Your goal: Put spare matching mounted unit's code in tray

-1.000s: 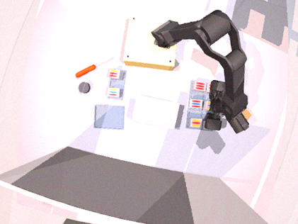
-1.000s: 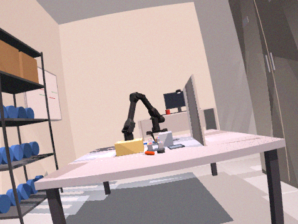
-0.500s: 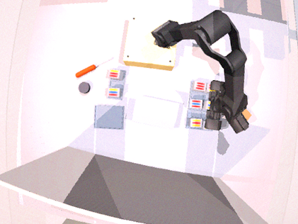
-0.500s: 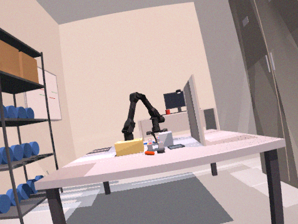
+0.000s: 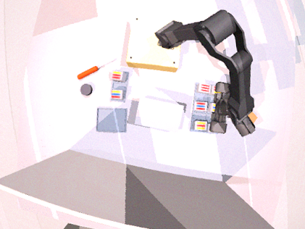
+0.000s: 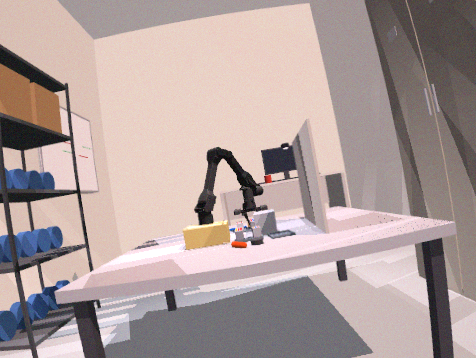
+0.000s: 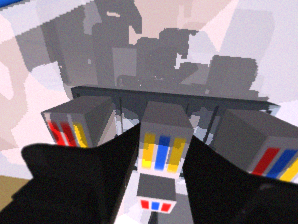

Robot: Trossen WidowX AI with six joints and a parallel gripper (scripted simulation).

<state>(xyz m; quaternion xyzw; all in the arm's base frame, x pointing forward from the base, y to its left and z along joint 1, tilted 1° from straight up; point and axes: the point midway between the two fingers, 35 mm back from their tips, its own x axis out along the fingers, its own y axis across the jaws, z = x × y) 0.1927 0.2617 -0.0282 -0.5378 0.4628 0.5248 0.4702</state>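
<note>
My gripper tip is now 39 cm to the left of the blue-grey tray, 17 cm short of it and 2 cm above it. From my gripper tip the other things lie so: grey spare: 2 cm above; dark round puck: 53 cm to the right, 8 cm ahead, 1 cm below; white upright panel: 32 cm ahead, 20 cm above, 19 cm to the right.
</note>
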